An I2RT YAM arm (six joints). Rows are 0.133 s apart.
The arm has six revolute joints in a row. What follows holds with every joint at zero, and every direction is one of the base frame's.
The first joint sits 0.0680 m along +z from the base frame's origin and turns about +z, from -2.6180 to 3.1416 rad.
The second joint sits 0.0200 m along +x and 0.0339 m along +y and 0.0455 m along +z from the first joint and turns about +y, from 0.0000 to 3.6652 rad.
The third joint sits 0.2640 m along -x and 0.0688 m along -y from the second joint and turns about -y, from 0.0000 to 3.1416 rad.
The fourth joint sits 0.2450 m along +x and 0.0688 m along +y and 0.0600 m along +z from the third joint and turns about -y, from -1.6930 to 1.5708 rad.
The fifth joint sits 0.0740 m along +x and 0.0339 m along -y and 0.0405 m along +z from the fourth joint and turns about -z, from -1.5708 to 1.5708 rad.
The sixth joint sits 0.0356 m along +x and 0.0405 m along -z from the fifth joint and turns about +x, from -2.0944 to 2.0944 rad.
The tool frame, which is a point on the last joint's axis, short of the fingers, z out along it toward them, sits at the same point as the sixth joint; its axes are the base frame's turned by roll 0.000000, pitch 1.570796 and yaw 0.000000 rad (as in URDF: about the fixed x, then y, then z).
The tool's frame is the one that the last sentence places.
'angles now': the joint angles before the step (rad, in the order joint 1, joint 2, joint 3, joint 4, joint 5, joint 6). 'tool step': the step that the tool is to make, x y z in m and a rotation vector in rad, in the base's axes. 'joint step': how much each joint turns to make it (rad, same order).
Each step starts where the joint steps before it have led.
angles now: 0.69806 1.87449 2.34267 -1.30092 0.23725 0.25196
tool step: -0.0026 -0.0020 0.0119 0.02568 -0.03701 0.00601
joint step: 0.00029 0.00339 0.04968 0.00025 -0.00096 -0.00718
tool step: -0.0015 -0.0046 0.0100 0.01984 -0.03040 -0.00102
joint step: -0.00734 -0.00002 0.03907 -0.00126 -0.00162 -0.00763
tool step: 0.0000 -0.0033 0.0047 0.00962 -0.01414 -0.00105
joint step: -0.00755 -0.00019 0.01826 -0.00011 -0.00377 -0.00566
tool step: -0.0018 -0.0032 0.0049 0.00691 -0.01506 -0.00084
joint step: -0.00378 -0.00519 0.01273 -0.00069 0.00051 -0.00518
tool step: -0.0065 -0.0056 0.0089 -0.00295 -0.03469 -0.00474
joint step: 0.00124 -0.01942 0.01001 -0.00071 0.02009 -0.01506
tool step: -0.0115 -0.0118 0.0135 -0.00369 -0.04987 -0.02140
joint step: -0.00210 -0.03992 0.00429 -0.00357 0.03629 -0.01563
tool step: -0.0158 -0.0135 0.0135 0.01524 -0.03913 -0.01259
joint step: 0.00005 -0.05555 -0.01150 -0.00312 0.01768 -0.00308
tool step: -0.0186 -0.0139 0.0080 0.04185 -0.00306 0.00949
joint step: 0.00004 -0.07810 -0.05684 0.00131 -0.02493 0.02108
